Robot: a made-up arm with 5 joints.
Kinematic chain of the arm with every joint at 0, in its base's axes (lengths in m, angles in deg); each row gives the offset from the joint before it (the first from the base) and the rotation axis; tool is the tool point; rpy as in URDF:
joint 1: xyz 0 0 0.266 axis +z
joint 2: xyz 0 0 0 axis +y
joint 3: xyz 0.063 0 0.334 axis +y
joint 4: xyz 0.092 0 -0.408 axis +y
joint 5: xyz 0.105 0 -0.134 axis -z
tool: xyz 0 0 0 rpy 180 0 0
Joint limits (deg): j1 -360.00..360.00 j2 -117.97..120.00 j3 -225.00..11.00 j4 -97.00..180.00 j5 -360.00..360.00
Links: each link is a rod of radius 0.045 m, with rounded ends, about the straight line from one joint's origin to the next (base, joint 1, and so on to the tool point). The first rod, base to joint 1, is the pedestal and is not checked.
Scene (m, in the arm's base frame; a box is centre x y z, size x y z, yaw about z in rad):
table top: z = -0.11
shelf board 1: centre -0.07 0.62 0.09 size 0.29 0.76 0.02 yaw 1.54
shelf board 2: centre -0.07 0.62 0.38 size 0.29 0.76 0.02 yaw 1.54
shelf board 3: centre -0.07 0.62 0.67 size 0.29 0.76 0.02 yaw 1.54
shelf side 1: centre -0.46 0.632 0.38 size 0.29 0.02 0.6 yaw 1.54
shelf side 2: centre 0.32 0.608 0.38 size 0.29 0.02 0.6 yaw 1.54
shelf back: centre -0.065 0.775 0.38 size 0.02 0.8 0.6 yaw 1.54
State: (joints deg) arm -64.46 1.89 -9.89 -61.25 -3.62
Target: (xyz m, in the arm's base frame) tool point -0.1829 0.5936 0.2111
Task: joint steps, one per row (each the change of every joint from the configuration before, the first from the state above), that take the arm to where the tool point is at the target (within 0.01 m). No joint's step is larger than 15 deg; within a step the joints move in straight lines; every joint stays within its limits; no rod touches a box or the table.
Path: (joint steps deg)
1: 14.33 0.28 0.97 -3.39 -0.96
2: 14.33 0.28 0.97 -3.40 -0.95
3: 14.32 0.28 0.96 -3.39 -0.96
4: 14.33 0.29 0.97 -3.39 -0.96
5: 14.33 0.28 0.97 -3.40 -0.95
6: 14.33 0.28 0.97 -3.39 -0.96
7: 14.27 4.42 -7.86 6.45 0.96
8: 14.27 4.43 -7.85 6.45 0.95
9: 14.27 4.42 -7.85 6.46 0.96
10: 14.27 4.43 -7.85 6.45 0.96
11: 14.27 4.43 -7.85 6.45 0.95
12: 14.27 4.42 -7.86 6.45 0.96

